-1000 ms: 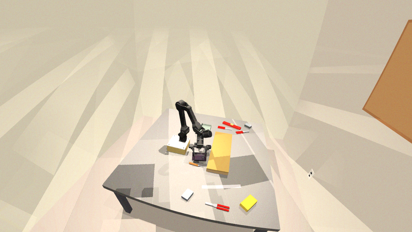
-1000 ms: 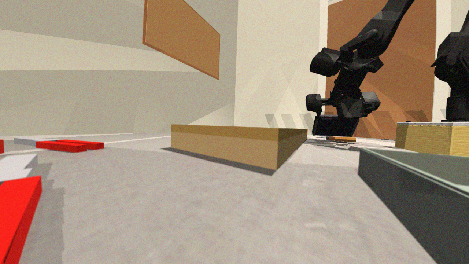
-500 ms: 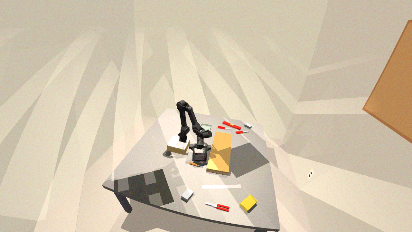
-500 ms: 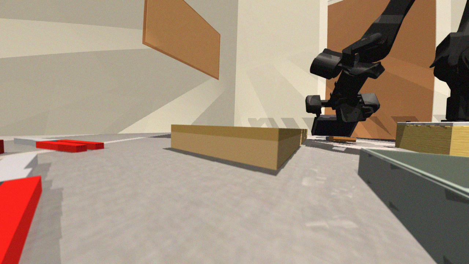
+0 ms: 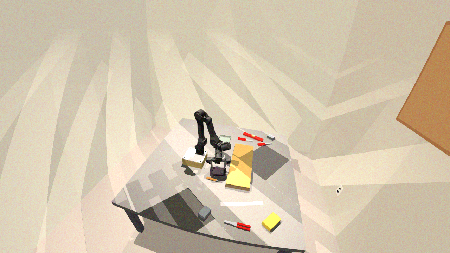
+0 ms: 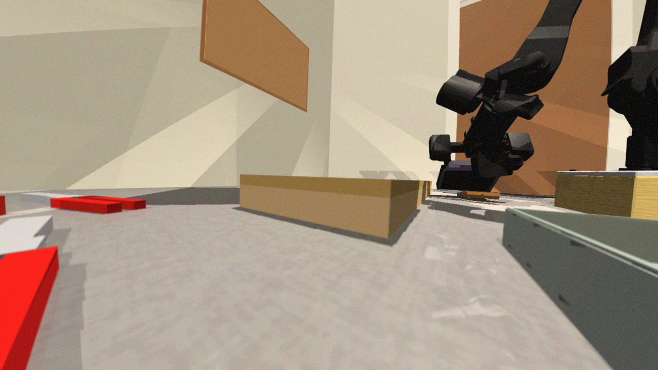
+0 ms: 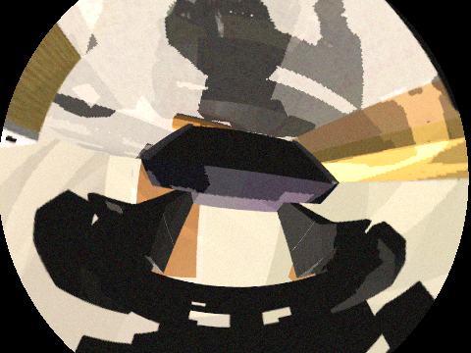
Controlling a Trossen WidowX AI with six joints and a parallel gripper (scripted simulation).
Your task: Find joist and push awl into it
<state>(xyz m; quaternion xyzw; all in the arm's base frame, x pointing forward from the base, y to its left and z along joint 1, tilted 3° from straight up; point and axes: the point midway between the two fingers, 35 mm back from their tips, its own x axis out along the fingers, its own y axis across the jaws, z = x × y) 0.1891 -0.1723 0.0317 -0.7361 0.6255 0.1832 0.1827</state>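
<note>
Right now my gripper tip is 10 mm past the awl, 30 mm to the left of it and 70 mm above it. From my gripper tip the other things lie so: white strip (210 mm ahead, 210 mm to the right, 80 mm below); pale green tray (20 mm behind, 500 mm to the left, 70 mm below); stud finder (10 mm ahead, 10 mm below).
</note>
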